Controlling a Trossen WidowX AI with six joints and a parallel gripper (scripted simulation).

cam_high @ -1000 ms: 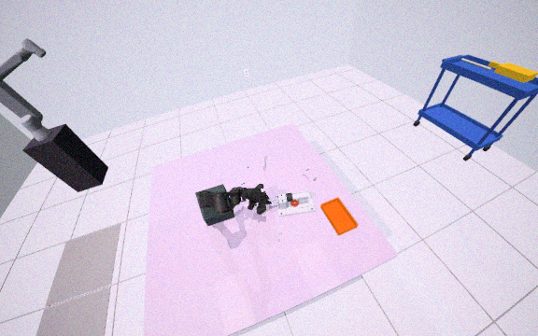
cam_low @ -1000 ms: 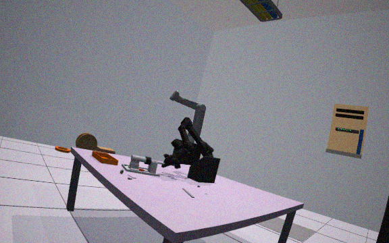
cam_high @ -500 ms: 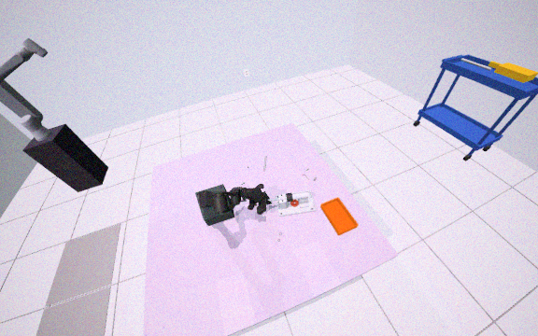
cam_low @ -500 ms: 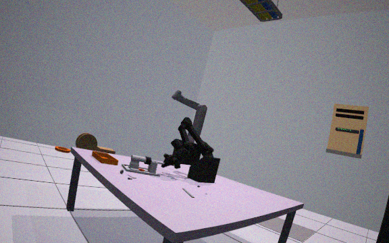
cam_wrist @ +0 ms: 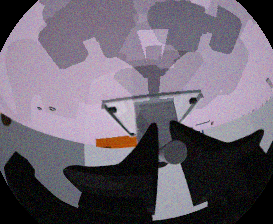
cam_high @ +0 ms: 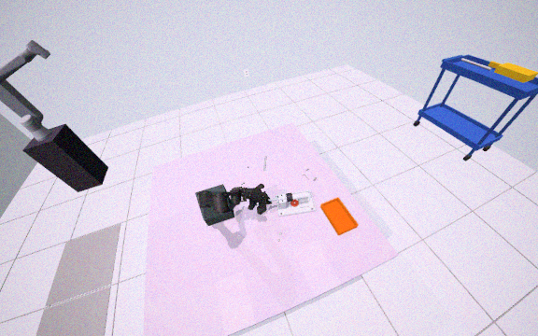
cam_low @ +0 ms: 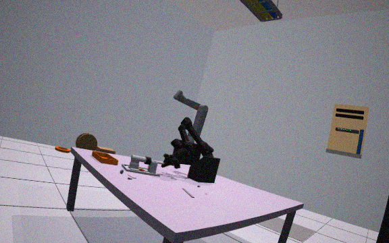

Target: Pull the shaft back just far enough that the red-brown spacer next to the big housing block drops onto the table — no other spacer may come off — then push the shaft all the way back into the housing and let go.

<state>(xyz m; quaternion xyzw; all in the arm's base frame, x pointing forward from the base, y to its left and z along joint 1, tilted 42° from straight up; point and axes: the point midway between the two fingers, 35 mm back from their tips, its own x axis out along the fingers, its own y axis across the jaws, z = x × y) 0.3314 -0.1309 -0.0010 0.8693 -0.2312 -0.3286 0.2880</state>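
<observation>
The shaft is 5 cm ahead of my gripper tip, 1 cm to the right of it and 3 cm above it. The rest, counted from my gripper tip: orange tray (34 cm ahead, 21 cm to the right, 4 cm below).
</observation>
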